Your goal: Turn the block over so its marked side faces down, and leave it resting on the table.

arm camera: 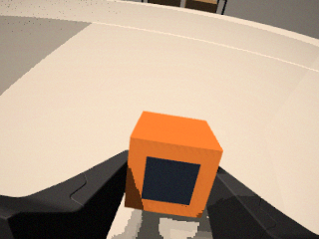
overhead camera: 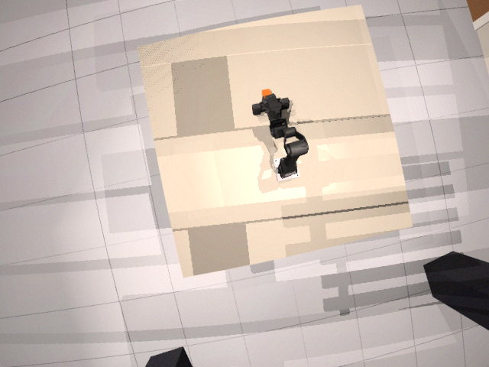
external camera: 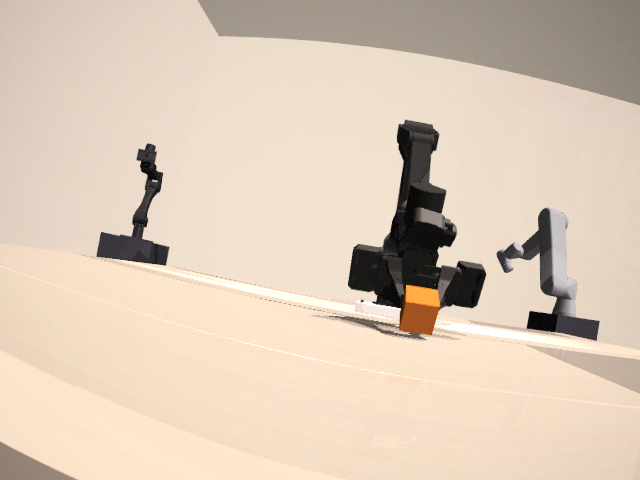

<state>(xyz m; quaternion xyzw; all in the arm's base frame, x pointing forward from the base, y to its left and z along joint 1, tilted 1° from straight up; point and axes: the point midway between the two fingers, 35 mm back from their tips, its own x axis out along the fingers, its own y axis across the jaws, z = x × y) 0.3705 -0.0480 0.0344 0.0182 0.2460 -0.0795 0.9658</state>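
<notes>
The orange block lies right at my gripper tip.
</notes>
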